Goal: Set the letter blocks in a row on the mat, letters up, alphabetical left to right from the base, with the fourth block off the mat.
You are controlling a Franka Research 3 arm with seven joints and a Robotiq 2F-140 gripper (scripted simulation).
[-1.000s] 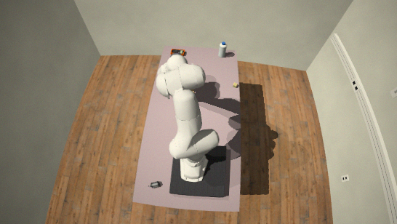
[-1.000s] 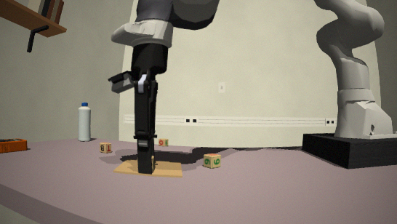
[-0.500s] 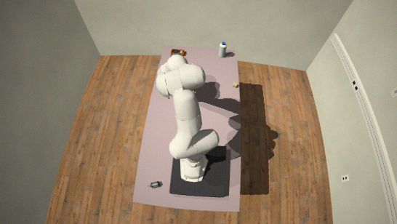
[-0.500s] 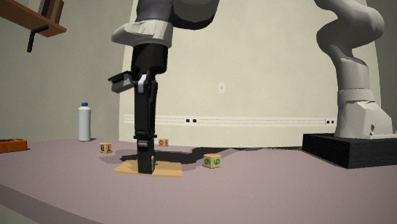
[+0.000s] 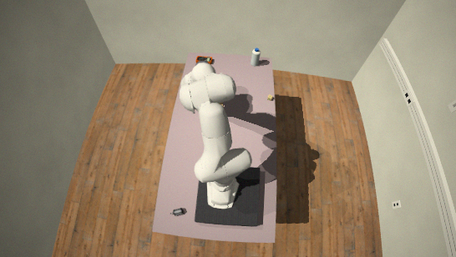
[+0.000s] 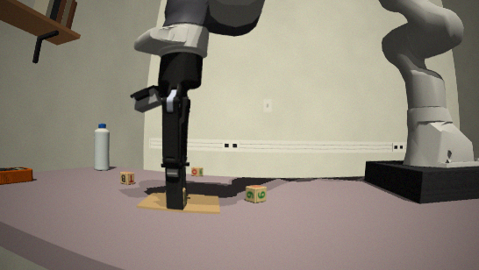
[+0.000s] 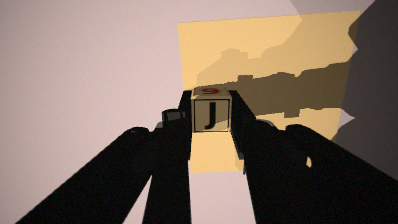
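Now: hand 5 cm to the left of the tan mat, 4 cm above it and 1 cm short of it. Also, from my hand: small dark object 76 cm behind, 6 cm to the left, 2 cm below; white bottle 48 cm ahead, 32 cm to the right, 4 cm above; block 22 cm ahead, 15 cm to the right, 2 cm below.
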